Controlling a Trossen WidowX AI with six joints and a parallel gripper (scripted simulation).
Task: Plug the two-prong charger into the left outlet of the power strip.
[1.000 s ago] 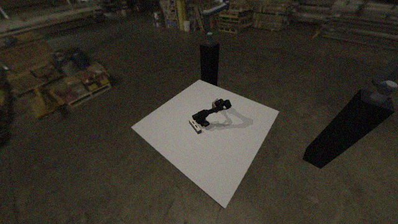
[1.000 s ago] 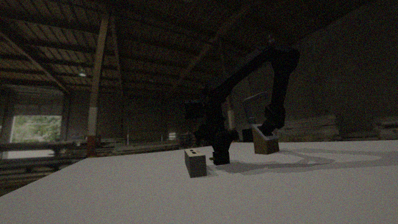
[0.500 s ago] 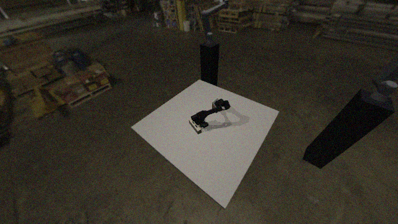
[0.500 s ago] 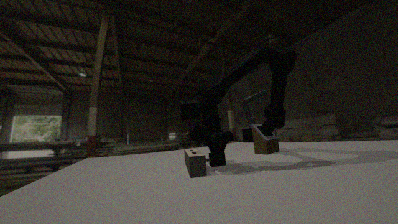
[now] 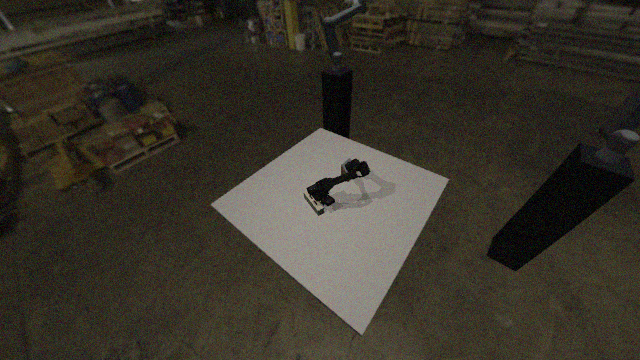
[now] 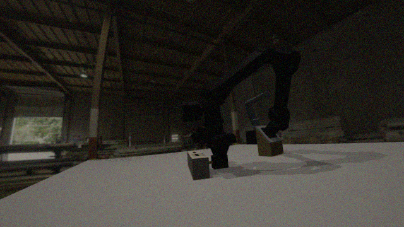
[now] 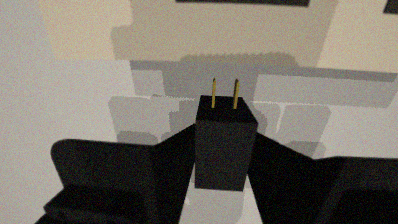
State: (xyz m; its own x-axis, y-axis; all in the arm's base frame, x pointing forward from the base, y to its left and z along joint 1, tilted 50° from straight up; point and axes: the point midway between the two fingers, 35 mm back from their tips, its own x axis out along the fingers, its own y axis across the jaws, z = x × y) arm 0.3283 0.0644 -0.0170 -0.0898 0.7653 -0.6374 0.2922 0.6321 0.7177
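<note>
My gripper tip is 2 cm short of the box-shaped charger and 1 cm below it.
</note>
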